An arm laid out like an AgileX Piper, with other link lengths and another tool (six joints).
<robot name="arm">
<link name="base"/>
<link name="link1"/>
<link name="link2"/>
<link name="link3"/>
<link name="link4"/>
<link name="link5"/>
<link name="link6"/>
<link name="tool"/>
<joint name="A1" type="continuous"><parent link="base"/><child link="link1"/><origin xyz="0.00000 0.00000 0.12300"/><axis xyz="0 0 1"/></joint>
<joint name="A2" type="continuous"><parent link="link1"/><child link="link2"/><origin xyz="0.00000 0.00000 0.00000" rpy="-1.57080 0.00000 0.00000"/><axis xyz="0 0 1"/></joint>
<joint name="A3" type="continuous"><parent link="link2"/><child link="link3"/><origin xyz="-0.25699 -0.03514 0.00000"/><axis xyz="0 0 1"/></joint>
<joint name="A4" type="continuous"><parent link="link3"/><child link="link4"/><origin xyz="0.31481 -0.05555 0.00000" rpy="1.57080 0.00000 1.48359"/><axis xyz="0 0 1"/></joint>
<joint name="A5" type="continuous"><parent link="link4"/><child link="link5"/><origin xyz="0.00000 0.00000 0.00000" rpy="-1.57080 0.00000 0.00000"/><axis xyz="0 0 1"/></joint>
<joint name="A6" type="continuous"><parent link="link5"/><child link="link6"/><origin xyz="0.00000 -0.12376 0.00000" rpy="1.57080 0.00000 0.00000"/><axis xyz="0 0 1"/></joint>
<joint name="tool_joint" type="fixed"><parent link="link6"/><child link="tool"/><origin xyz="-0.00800 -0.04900 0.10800" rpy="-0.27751 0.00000 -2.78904"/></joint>
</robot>
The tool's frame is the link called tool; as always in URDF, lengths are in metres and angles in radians. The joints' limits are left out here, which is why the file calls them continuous.
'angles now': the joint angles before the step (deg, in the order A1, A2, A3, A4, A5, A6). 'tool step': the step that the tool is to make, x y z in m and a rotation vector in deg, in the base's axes. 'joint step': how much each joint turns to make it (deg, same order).
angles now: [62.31 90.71 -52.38 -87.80 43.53 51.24]
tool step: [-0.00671 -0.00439 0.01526 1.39 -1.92 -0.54]
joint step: [1.12 -2.21 1.11 -1.09 1.95 1.52]
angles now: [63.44 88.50 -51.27 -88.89 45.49 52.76]
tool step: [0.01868 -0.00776 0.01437 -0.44 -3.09 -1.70]
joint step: [-2.55 1.19 -1.75 -3.41 0.84 0.68]
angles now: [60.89 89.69 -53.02 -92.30 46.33 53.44]
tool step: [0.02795 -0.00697 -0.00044 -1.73 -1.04 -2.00]
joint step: [-3.79 3.63 -3.36 -1.83 -0.62 -0.90]
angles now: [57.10 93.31 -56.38 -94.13 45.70 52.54]
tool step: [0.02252 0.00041 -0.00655 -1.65 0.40 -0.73]
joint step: [-2.71 3.75 -3.63 -0.19 -1.46 -1.93]
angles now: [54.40 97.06 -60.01 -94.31 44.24 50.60]
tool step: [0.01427 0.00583 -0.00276 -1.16 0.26 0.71]
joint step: [-1.55 2.46 -2.81 -0.22 -1.77 -1.89]
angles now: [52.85 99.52 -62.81 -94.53 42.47 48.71]
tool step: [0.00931 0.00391 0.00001 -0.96 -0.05 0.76]
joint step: [-1.05 1.37 -1.78 -0.32 -1.30 -1.55]
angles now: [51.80 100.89 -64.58 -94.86 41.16 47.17]
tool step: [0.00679 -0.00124 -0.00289 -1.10 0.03 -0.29]
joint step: [-0.75 1.17 -1.03 0.04 -0.11 -1.12]
